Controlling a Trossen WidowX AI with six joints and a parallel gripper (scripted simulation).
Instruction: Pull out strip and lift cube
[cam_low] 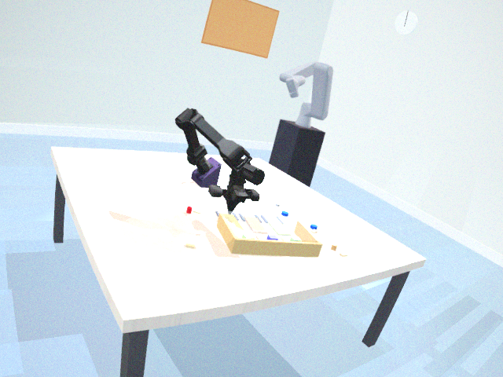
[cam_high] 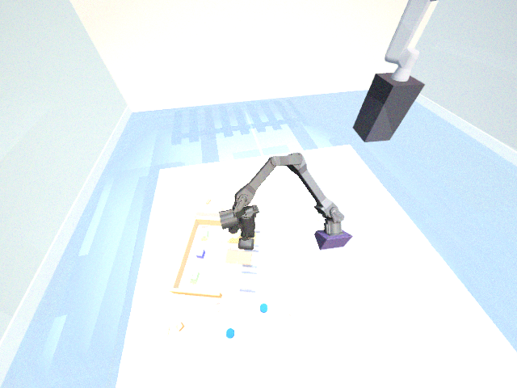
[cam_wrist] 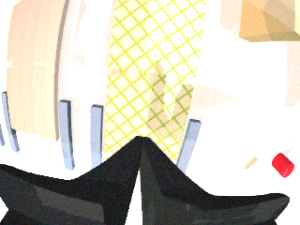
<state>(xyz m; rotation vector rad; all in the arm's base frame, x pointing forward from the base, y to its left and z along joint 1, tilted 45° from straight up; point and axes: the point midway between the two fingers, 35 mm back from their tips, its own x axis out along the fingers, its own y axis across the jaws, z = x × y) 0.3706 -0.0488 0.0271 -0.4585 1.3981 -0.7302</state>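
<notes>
Now: the yellow strip 9 cm ahead of my gripper tip, 2 cm to the right of it and 2 cm below it. The rest, counted from my gripper tip: small red block 5 cm behind, 14 cm to the right, 1 cm below.
</notes>
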